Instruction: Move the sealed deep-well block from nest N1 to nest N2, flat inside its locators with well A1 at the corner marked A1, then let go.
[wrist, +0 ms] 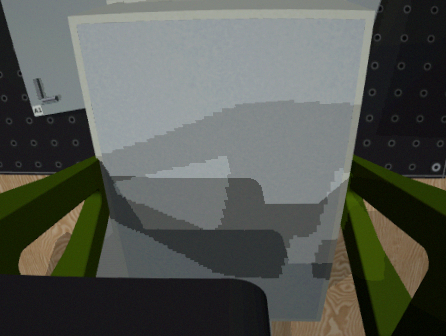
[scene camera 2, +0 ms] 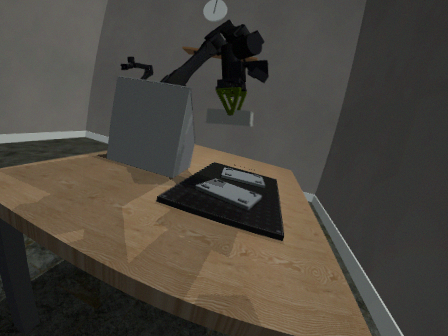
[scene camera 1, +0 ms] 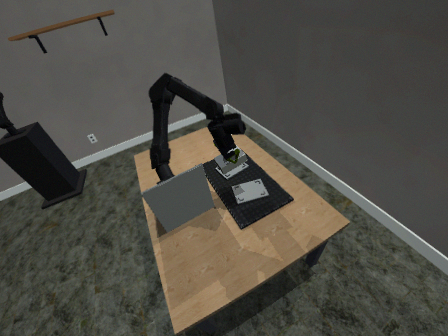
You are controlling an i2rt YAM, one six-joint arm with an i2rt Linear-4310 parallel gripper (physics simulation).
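Where they show: gripper, fingertip midpoint: point(wrist: 223, 167) point(scene camera 2: 233, 115) point(scene camera 1: 231, 157); arm's base, origin of the base link: point(scene camera 2: 154, 107) point(scene camera 1: 169, 181).
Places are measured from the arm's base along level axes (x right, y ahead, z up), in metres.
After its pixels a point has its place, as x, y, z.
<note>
The pale, sealed deep-well block point(scene camera 1: 223, 164) @[0.069, 0.245, 0.032] point(scene camera 2: 222, 117) @[0.081, 0.277, 0.013] point(wrist: 225, 70) @[0.041, 0.333, 0.047] is held in the air, about level, with its smooth top facing the wrist camera. My gripper point(scene camera 1: 233, 159) @[0.040, 0.297, 0.028] point(scene camera 2: 231, 111) @[0.040, 0.297, 0.028] point(wrist: 223, 167) @[0.040, 0.297, 0.028] is shut on it, with a green finger against each long side. Under it on the black mat lie two pale nest plates: a far one point(scene camera 1: 235, 173) @[-0.066, 0.346, -0.185] point(scene camera 2: 243, 177) @[-0.100, 0.358, -0.183] and a near one point(scene camera 1: 254, 192) @[0.115, 0.364, -0.183] point(scene camera 2: 232, 193) @[0.107, 0.360, -0.183], with dark corner locators. I cannot read which is N1 or N2. In the wrist view a plate point(wrist: 52, 55) @[-0.143, 0.323, -0.183] with an A1 label shows at upper left; the block's A1 corner cannot be made out.
The black perforated mat point(scene camera 1: 260, 212) @[0.226, 0.329, -0.195] point(scene camera 2: 220, 212) @[0.224, 0.360, -0.195] point(wrist: 405, 100) @[0.196, 0.289, -0.195] lies on the wooden table point(scene camera 1: 215, 270) @[0.364, 0.037, -0.208] point(scene camera 2: 120, 200) @[0.312, 0.151, -0.208]. A tall grey wedge-shaped panel point(scene camera 1: 181, 200) @[0.085, 0.020, -0.055] point(scene camera 2: 147, 127) @[0.083, 0.040, -0.067] stands beside the mat, close to the arm's base. A black pedestal point(scene camera 1: 40, 162) stands on the floor apart from the table.
</note>
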